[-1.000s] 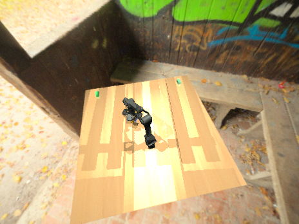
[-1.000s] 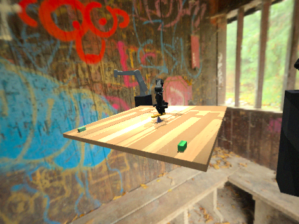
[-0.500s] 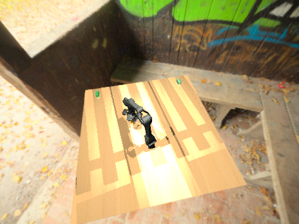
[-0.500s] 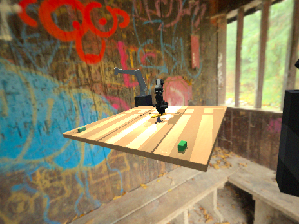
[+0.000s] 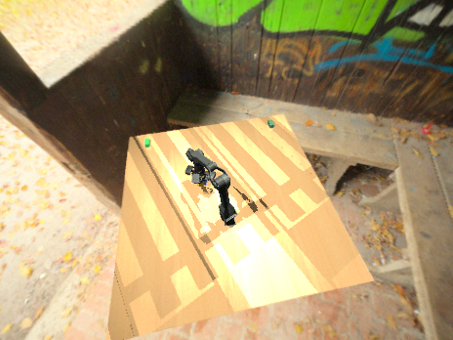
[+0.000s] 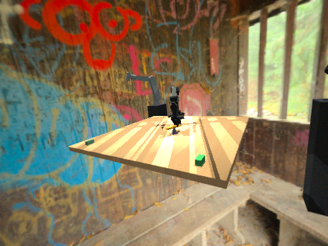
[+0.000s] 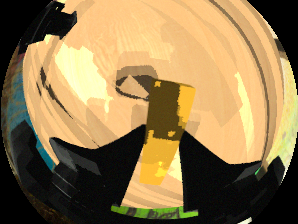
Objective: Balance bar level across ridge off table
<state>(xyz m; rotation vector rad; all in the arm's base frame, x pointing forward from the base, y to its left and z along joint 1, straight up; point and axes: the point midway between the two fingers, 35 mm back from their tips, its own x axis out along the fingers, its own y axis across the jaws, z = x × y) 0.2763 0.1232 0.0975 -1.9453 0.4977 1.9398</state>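
My gripper tip is 20 mm short of the bar and 10 mm to the left of it. Also, from my gripper tip: green block: 460 mm ahead, 380 mm to the left, 50 mm below.
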